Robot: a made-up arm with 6 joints.
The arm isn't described. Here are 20 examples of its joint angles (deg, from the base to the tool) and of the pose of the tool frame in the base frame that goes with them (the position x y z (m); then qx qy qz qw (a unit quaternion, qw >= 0)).
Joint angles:
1: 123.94 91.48 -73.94 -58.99 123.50 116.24
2: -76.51 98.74 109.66 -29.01 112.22 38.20
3: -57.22 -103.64 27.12 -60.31 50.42 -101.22
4: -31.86 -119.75 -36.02 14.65 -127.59 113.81
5: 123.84 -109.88 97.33 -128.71 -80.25 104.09
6: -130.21 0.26 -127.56 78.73 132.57 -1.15
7: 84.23 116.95 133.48 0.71 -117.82 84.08
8: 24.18 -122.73 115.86 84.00 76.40 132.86
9: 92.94 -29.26 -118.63 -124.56 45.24 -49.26
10: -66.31 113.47 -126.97 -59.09 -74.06 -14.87
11: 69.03 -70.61 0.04 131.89 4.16 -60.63
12: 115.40 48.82 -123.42 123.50 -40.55 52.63
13: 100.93 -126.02 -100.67 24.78 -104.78 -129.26
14: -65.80 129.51 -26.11 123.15 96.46 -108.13
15: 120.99 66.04 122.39 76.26 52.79 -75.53
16: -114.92 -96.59 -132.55 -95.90 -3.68 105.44
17: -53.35 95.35 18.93 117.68 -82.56 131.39
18: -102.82 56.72 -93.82 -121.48 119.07 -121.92
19: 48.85 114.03 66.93 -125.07 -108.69 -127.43
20: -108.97 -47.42 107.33 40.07 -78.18 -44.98
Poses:
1: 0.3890 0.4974 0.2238 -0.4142 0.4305 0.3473 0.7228
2: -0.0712 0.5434 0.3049 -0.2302 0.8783 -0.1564 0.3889
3: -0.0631 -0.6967 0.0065 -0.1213 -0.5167 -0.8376 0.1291
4: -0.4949 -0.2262 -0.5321 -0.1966 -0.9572 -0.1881 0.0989
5: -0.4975 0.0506 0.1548 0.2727 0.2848 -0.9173 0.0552
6: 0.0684 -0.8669 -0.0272 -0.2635 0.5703 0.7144 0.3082
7: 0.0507 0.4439 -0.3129 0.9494 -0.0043 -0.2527 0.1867
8: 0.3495 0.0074 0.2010 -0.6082 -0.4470 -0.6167 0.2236
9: 0.3360 -0.2412 0.6252 0.3051 -0.7776 -0.4814 0.2654
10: -0.2600 0.6374 -0.1574 0.7008 -0.6253 -0.2669 0.2158
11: 0.0049 0.3323 0.2237 0.2099 -0.0315 -0.5172 0.8291
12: 0.4018 -0.5628 0.1142 0.4844 0.0373 -0.3451 0.8030
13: -0.7049 0.3157 0.5254 0.3780 0.7905 -0.3648 0.3149
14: -0.4613 -0.3514 -0.1886 -0.7426 0.5852 0.0980 0.3107
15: -0.2532 -0.1941 -0.2886 -0.5726 0.4178 0.1373 0.6919
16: 0.3520 -0.3520 -0.4139 0.3235 0.5405 -0.5977 0.4960
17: -0.0317 -0.3359 -0.2809 0.3925 -0.1664 -0.3302 0.8421
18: -0.0296 0.3688 -0.4252 0.6803 0.4755 -0.1226 0.5441
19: 0.4684 0.4419 0.0274 0.2325 -0.3390 0.5631 0.7169
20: -0.4640 0.1138 0.1357 0.4197 0.2466 -0.5217 0.7006
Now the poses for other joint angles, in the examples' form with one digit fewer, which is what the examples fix.
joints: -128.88 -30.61 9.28 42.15 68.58 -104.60
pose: 0.272 0.137 -0.690 -0.351 -0.487 0.595 0.535
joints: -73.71 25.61 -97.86 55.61 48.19 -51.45
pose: -0.483 -0.747 -0.253 -0.425 0.056 0.737 0.522
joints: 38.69 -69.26 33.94 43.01 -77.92 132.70
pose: 0.047 -0.024 0.739 -0.425 -0.533 0.142 0.718
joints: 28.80 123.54 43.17 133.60 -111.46 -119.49
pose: 0.158 -0.401 0.239 -0.080 -0.688 -0.158 0.704
